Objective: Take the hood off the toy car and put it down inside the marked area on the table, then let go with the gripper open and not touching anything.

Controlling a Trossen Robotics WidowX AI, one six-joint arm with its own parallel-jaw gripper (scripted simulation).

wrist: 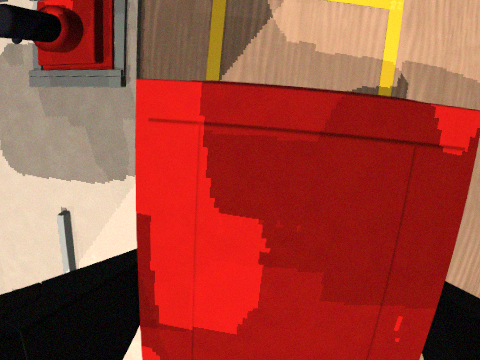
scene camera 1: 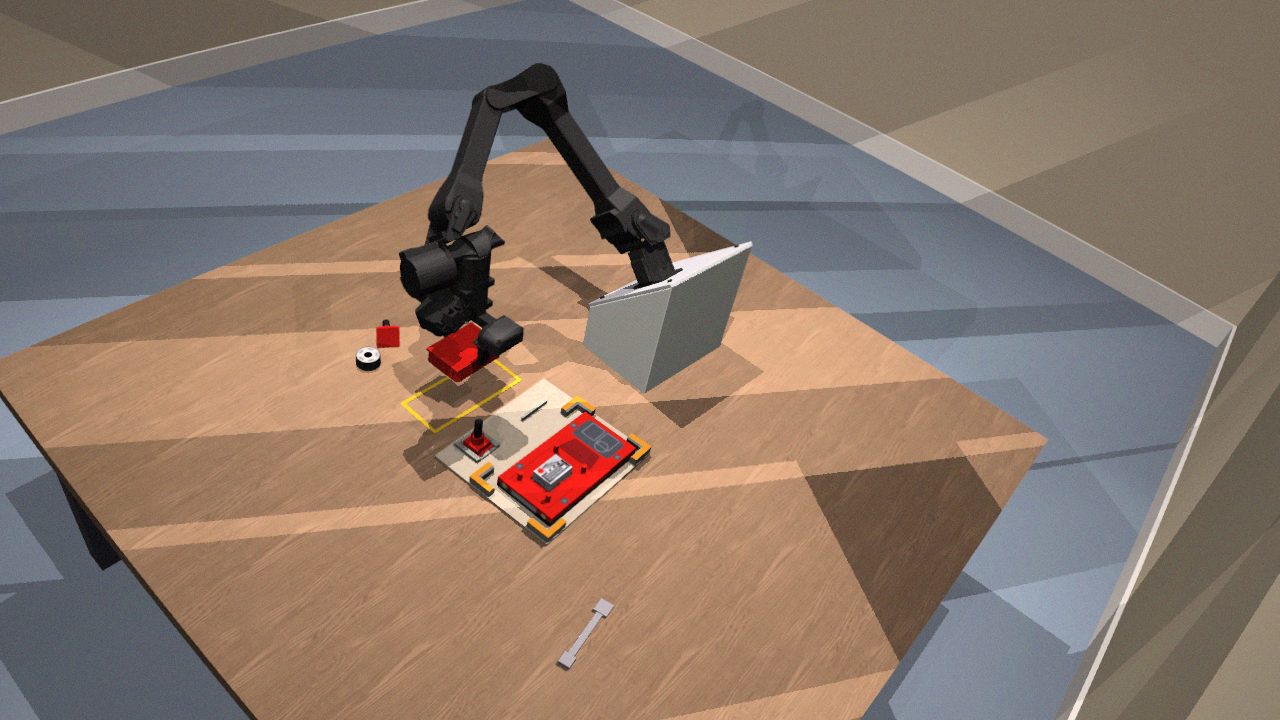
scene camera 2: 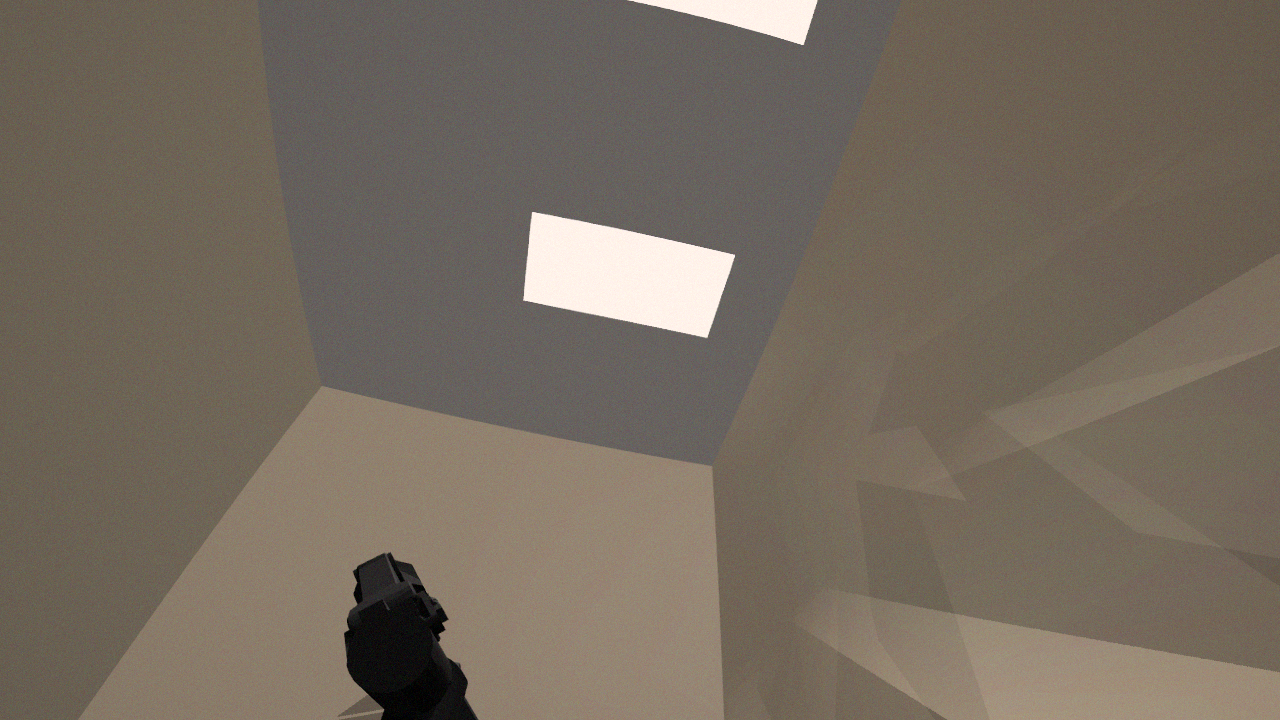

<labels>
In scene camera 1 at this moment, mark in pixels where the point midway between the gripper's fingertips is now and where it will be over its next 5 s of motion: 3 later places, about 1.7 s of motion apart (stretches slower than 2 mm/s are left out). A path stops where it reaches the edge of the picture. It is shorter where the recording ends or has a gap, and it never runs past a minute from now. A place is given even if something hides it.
My gripper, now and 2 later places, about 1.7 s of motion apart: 464,352; 463,370; 463,383
</labels>
